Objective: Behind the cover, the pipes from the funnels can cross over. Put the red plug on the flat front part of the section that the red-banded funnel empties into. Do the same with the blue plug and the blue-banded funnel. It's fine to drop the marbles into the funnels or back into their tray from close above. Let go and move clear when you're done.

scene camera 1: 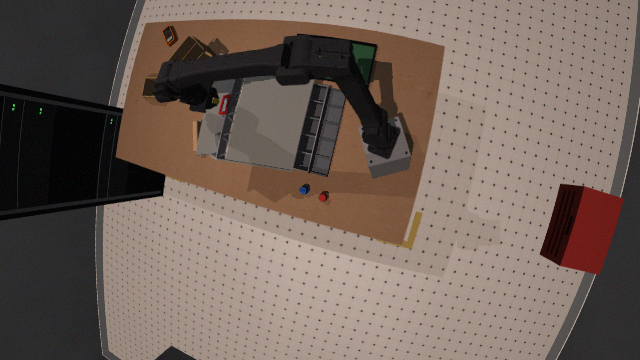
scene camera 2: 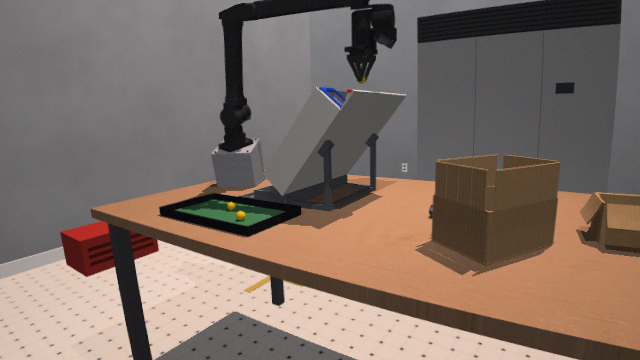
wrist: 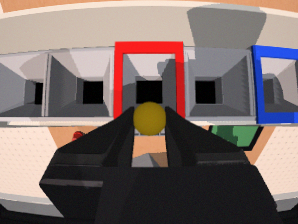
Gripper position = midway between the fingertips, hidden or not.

In view: my gripper (scene camera 2: 361, 81), a yellow marble (wrist: 149, 118), a cardboard box (scene camera 2: 525, 205), a green tray (scene camera 2: 260, 215) and a grey cover (scene camera 1: 269, 118).
The green tray also shows in scene camera 1 (scene camera 1: 364, 53) and in the wrist view (wrist: 245, 137). My gripper shows as well in the wrist view (wrist: 149, 113). The wrist view misses the cardboard box: it is out of frame.
